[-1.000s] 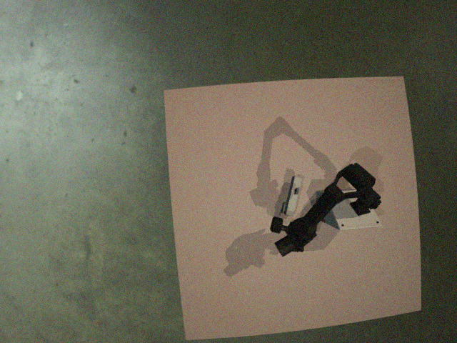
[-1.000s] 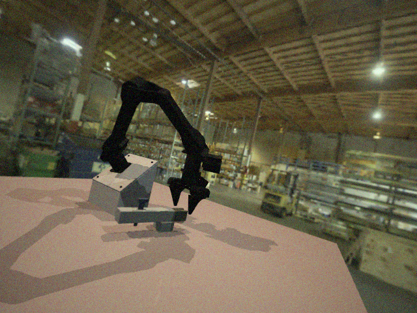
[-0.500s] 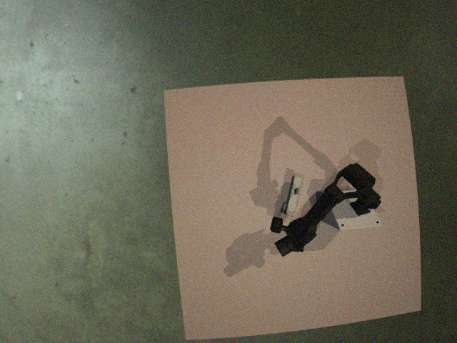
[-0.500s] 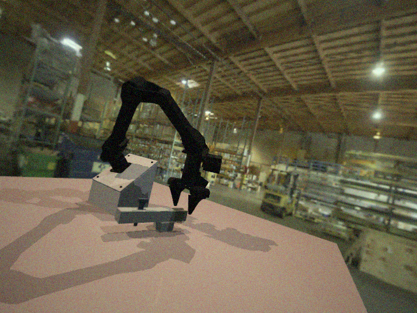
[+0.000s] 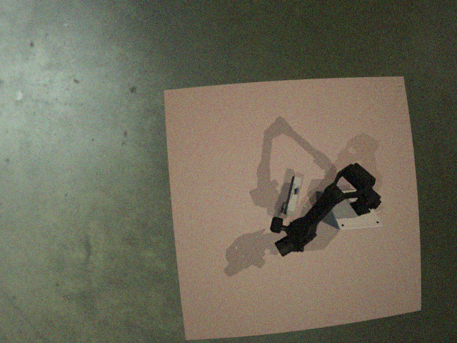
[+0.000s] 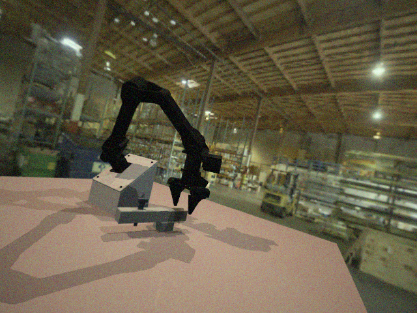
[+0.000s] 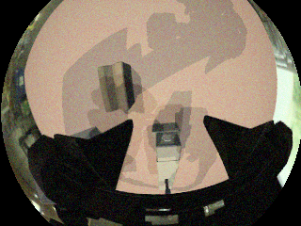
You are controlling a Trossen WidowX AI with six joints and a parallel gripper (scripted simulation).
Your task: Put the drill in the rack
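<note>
Now: gripper tip 40 mm past the drill, 90 mm to the left of it and 10 mm above it. From my gripper tip the other things lie so: dark key 60 mm behind, 150 mm to the right; then grey rack 50 mm behind, 70 mm to the left, 50 mm below.
</note>
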